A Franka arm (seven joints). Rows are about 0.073 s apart.
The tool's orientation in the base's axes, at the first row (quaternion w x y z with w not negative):
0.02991 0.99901 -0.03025 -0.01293
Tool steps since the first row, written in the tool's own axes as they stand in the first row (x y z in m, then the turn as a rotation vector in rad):
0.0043 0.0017 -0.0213 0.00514 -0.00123 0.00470
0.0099 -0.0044 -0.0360 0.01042 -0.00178 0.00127
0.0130 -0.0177 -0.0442 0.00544 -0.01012 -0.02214
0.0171 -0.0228 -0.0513 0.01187 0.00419 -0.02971
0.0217 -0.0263 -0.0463 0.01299 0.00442 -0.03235
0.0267 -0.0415 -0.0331 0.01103 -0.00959 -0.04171
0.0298 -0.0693 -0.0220 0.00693 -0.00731 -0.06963
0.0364 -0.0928 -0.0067 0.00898 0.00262 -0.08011
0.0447 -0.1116 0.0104 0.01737 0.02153 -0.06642
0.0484 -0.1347 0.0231 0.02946 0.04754 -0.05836
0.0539 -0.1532 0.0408 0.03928 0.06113 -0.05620
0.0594 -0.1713 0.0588 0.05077 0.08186 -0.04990
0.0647 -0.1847 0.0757 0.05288 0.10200 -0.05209
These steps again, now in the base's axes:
0.0048 -0.0007 0.0213 0.00507 0.00063 -0.00489
0.0111 0.0059 0.0354 0.01047 0.00106 -0.00163
0.0152 0.0194 0.0427 0.00664 0.01106 0.02135
0.0198 0.0247 0.0494 0.01242 -0.00315 0.02962
0.0245 0.0276 0.0441 0.01359 -0.00329 0.03224
0.0300 0.0417 0.0299 0.01273 0.01134 0.04078
0.0345 0.0685 0.0170 0.00928 0.01097 0.06887
0.0420 0.0906 0.0002 0.01102 0.00156 0.07988
0.0510 0.1078 -0.0182 0.01788 -0.01860 0.06717
0.0557 0.1299 -0.0324 0.02817 -0.04573 0.06041
0.0618 0.1469 -0.0513 0.03710 -0.06000 0.05884
0.0679 0.1636 -0.0705 0.04716 -0.08173 0.05353
0.0735 0.1756 -0.0883 0.04812 -0.10180 0.05688

